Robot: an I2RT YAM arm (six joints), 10 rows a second.
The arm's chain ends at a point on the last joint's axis. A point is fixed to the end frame.
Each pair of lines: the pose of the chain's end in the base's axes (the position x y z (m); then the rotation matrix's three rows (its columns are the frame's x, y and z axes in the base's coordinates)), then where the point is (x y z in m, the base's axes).
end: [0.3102 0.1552 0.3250], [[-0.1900 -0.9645 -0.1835], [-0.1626 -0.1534 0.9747], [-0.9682 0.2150 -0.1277]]
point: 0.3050 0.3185 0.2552
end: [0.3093 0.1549 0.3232], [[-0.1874 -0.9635 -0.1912], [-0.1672 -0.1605 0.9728], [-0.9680 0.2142 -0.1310]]
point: 0.3028 0.3179 0.2529
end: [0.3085 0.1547 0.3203], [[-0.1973 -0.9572 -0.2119], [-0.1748 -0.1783 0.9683], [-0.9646 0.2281 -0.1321]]
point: 0.2979 0.3172 0.2495
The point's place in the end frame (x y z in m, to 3 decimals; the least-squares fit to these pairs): 0.042 -0.035 0.169
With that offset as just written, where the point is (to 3 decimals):
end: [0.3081 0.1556 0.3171], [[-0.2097 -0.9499 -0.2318], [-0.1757 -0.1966 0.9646], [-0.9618 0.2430 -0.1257]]
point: 0.293 0.318 0.247
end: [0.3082 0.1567 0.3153], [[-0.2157 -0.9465 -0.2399], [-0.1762 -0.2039 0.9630], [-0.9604 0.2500 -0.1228]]
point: 0.292 0.319 0.245
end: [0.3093 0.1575 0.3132], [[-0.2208 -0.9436 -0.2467], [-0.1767 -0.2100 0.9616], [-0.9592 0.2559 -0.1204]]
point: 0.291 0.320 0.244
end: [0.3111 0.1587 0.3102], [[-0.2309 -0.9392 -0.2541], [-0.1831 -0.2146 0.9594], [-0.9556 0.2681 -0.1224]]
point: 0.291 0.321 0.240
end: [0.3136 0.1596 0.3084], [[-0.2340 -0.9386 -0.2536], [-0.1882 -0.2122 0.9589], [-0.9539 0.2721 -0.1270]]
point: 0.294 0.321 0.237
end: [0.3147 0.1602 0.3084], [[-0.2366 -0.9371 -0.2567], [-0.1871 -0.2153 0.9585], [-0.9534 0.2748 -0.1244]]
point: 0.294 0.322 0.238
